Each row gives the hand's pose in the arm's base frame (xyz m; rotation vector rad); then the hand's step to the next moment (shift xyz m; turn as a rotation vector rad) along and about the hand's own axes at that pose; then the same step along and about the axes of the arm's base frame.
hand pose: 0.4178 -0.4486 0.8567 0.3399 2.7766 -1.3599
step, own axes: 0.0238 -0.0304 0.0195 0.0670 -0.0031 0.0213
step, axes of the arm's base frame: -0.0309 -0.0290 0.0086 -0.0675 -0.0064 -0.0190
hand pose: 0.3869 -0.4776 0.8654 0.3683 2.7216 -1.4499
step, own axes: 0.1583 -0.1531 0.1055 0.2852 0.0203 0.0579
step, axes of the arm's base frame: -0.1965 -0.1386 0.0426 -0.2770 0.0177 -0.0897
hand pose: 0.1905 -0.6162 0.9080 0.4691 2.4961 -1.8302
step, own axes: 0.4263 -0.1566 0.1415 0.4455 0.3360 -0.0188
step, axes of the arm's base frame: -0.4691 -0.0756 0.0225 -0.3399 0.2124 -0.3887
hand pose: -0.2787 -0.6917 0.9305 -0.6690 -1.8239 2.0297
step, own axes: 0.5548 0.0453 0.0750 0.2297 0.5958 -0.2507
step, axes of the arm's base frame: -0.5013 0.2292 -0.1079 -0.0160 0.2576 -0.6356
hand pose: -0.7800 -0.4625 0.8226 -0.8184 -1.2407 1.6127
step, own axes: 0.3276 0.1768 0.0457 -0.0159 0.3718 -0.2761
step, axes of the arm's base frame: -0.2062 0.2755 -0.1493 0.1547 0.0549 -0.4333
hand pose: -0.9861 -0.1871 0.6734 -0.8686 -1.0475 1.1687
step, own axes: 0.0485 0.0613 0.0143 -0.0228 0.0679 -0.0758
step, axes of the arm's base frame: -0.0283 0.0596 -0.0442 0.0512 -0.0097 -0.0903
